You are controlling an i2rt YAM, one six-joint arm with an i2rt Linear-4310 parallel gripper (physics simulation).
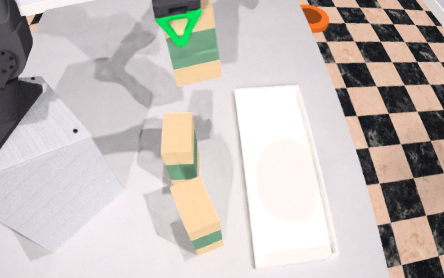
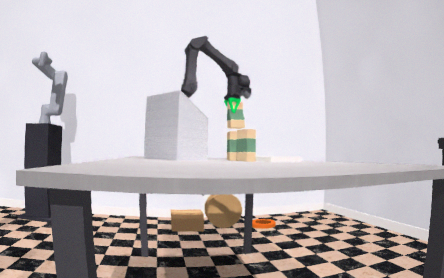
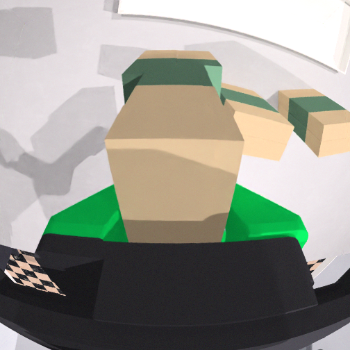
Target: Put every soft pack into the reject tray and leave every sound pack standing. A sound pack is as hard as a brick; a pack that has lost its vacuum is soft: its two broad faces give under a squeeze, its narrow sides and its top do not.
A white reject tray (image 1: 290, 218): 0.64 m from the lens.
